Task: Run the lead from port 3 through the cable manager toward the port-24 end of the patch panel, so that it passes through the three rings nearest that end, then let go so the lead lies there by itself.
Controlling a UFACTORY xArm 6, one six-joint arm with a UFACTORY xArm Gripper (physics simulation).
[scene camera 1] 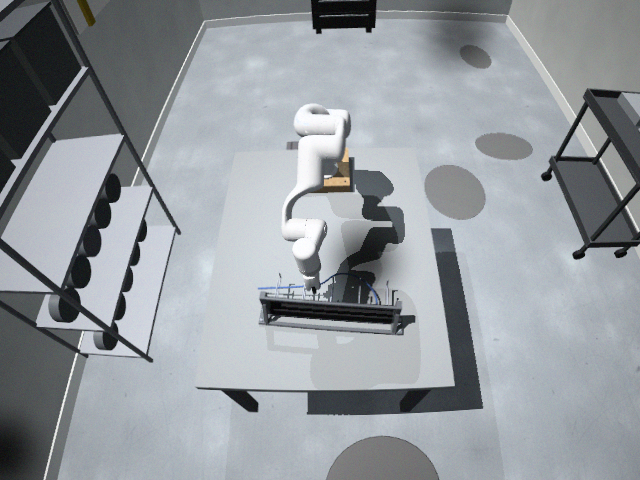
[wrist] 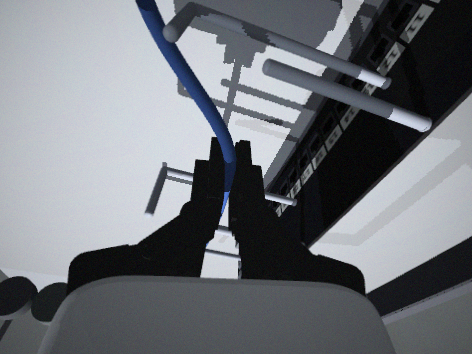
Labels:
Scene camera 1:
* dark patch panel: 381, 316
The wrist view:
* gripper: 227, 157

